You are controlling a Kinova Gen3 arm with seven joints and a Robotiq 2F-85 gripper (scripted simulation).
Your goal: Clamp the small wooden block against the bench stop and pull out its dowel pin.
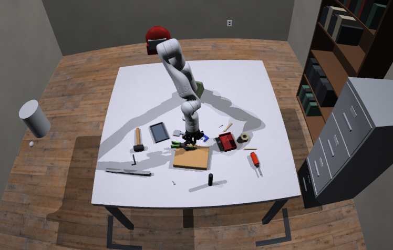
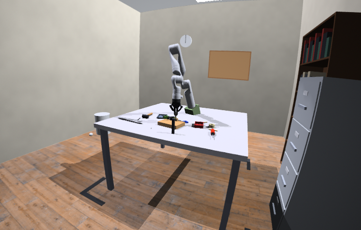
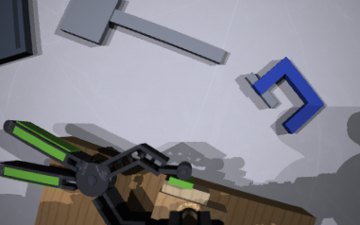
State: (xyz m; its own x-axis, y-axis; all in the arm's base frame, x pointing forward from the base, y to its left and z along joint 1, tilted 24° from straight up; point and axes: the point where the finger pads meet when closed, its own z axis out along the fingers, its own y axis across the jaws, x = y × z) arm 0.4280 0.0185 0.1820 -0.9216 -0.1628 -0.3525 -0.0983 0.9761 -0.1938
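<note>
The round dowel pin lies 2 cm below my hand. From my hand the other things lie so: grey t-shaped tool (13 cm behind, 9 cm below, 7 cm to the right); then wooden bench board (7 cm below, 5 cm ahead, 2 cm to the right); then wooden block (5 cm below).
</note>
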